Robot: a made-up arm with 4 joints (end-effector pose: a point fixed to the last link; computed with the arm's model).
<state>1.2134 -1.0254 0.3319 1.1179</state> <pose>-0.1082 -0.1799 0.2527 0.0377 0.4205 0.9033 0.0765</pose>
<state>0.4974 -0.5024 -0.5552 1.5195</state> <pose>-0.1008 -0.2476 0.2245 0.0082 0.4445 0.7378 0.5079</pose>
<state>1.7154 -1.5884 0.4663 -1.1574</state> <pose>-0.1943 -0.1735 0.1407 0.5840 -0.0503 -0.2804 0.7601</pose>
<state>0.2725 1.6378 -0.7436 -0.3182</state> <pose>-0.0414 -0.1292 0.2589 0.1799 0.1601 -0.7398 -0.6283</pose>
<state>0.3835 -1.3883 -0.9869 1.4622</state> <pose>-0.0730 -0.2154 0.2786 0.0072 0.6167 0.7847 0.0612</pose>
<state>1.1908 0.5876 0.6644 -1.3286</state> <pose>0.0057 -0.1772 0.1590 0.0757 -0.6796 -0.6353 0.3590</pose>
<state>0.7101 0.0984 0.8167 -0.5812</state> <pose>-0.0302 -0.1285 0.1794 0.2505 0.3790 0.8327 -0.3167</pose>
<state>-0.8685 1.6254 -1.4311 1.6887</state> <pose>-0.0851 -0.1192 0.1172 0.8792 -0.1745 -0.0399 -0.4415</pose>
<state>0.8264 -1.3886 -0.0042 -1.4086</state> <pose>-0.1547 -0.2467 0.1343 0.4064 -0.0521 -0.2001 0.8900</pose>
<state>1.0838 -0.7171 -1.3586 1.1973</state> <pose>-0.1453 -0.2272 0.2113 0.1785 -0.8583 -0.3402 -0.3402</pose>
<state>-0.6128 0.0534 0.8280 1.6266</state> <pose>-0.0109 -0.2116 0.2166 0.0391 -0.5335 0.5071 0.6757</pose>
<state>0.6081 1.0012 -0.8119 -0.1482</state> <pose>-0.0286 -0.1386 0.2189 0.2460 -0.0953 -0.8107 -0.5227</pose>
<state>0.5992 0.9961 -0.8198 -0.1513</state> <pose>-0.0284 -0.1376 0.2186 0.2525 -0.0905 -0.8119 -0.5185</pose>
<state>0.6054 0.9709 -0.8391 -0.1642</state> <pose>-0.0280 -0.1363 0.2172 0.2650 -0.0923 -0.8155 -0.5062</pose>
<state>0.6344 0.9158 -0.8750 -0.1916</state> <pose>-0.0272 -0.1345 0.2138 0.2871 -0.1040 -0.8211 -0.4823</pose>
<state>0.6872 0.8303 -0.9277 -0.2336</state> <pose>-0.0263 -0.1326 0.2081 0.3202 -0.1261 -0.8252 -0.4479</pose>
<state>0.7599 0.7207 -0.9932 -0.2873</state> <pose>-0.0257 -0.1310 0.2001 0.3636 -0.1561 -0.8230 -0.4075</pose>
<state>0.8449 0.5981 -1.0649 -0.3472</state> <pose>-0.0261 -0.1300 0.1904 0.4143 -0.1894 -0.8107 -0.3676</pose>
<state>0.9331 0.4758 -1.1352 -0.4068</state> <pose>-0.0278 -0.1295 0.1804 0.4666 -0.2212 -0.7884 -0.3344</pose>
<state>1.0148 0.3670 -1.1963 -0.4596</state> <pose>-0.0304 -0.1294 0.1716 0.5135 -0.2475 -0.7605 -0.3110</pose>
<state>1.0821 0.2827 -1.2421 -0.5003</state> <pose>-0.0332 -0.1294 0.1649 0.5493 -0.2669 -0.7337 -0.2977</pose>
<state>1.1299 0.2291 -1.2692 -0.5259</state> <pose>-0.0352 -0.1295 0.1609 0.5710 -0.2801 -0.7142 -0.2923</pose>
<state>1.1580 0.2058 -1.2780 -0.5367</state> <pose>-0.0361 -0.1299 0.1591 0.5789 -0.2886 -0.7045 -0.2921</pose>
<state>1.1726 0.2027 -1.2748 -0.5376</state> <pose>-0.0362 -0.1306 0.1588 0.5776 -0.2945 -0.7020 -0.2947</pose>
